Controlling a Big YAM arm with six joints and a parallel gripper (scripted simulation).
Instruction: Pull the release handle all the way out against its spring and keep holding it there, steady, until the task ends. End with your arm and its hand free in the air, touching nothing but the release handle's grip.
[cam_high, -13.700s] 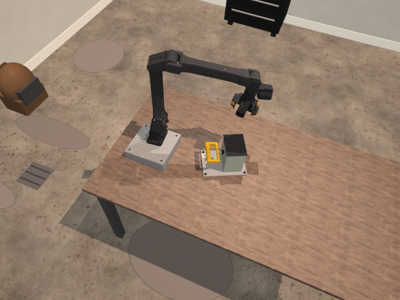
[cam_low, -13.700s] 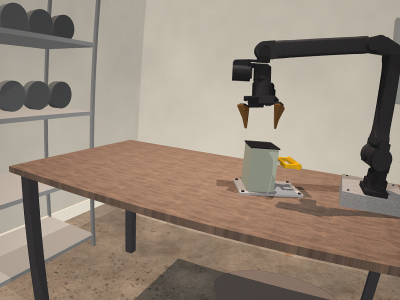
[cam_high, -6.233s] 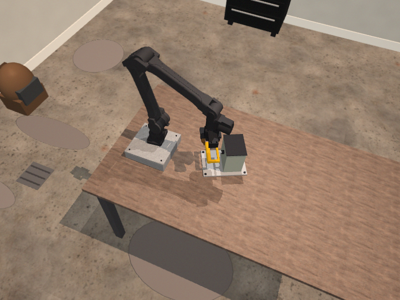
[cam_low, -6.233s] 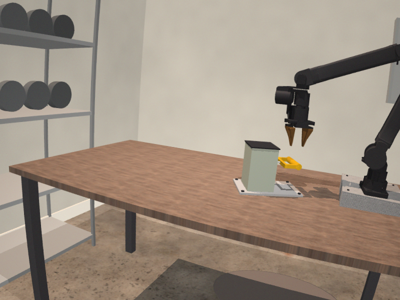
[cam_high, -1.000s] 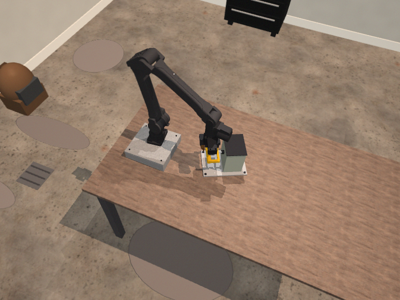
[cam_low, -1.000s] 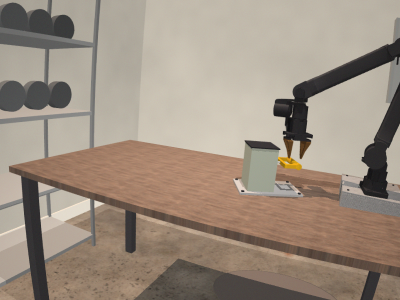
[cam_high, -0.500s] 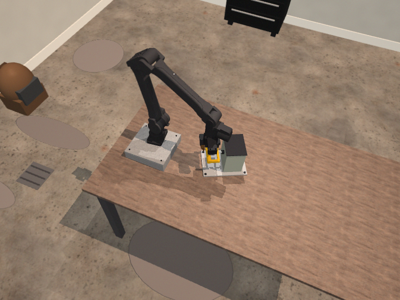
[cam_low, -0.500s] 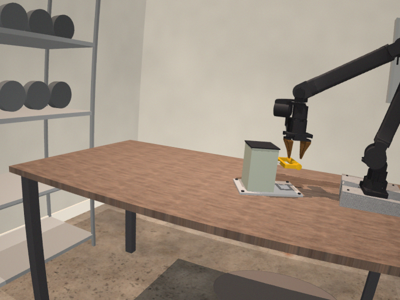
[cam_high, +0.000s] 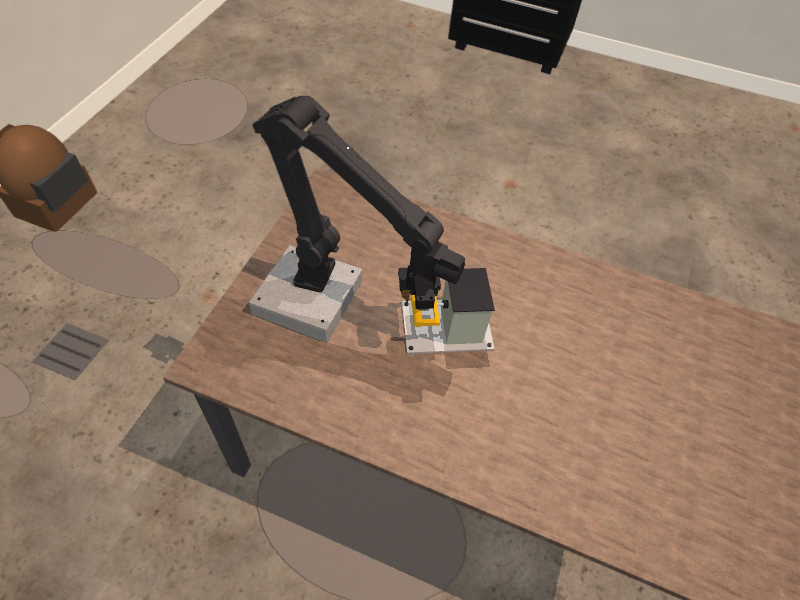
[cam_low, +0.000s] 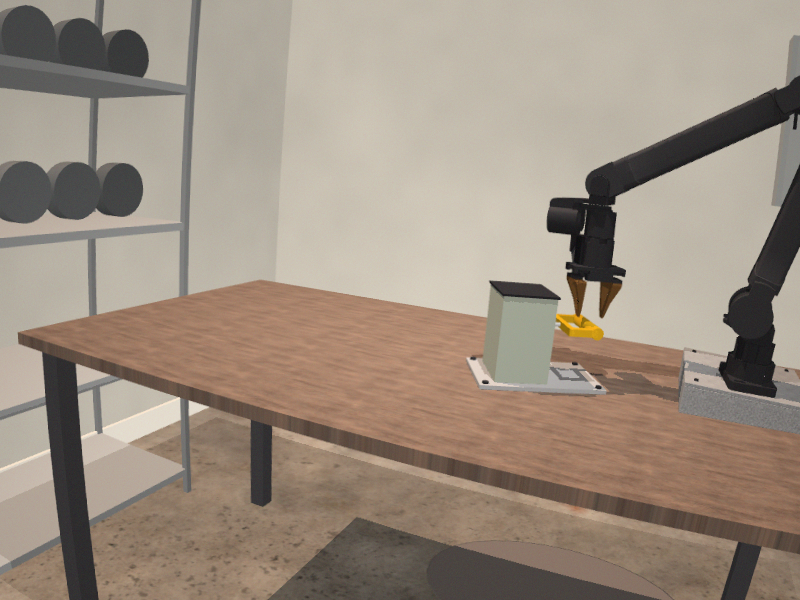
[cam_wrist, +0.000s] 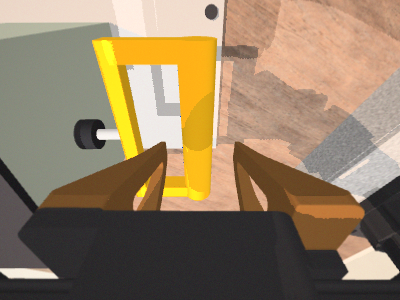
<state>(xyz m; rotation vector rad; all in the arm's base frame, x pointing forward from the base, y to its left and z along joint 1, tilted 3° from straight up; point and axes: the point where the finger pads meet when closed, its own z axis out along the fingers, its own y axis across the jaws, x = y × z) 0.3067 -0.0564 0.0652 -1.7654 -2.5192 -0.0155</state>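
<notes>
My gripper is now 50 mm short of the release handle, 20 mm to the right of it and 30 mm above it. Also, from my hand: white baseplate (90 mm ahead, 30 mm to the left, 130 mm below).
</notes>
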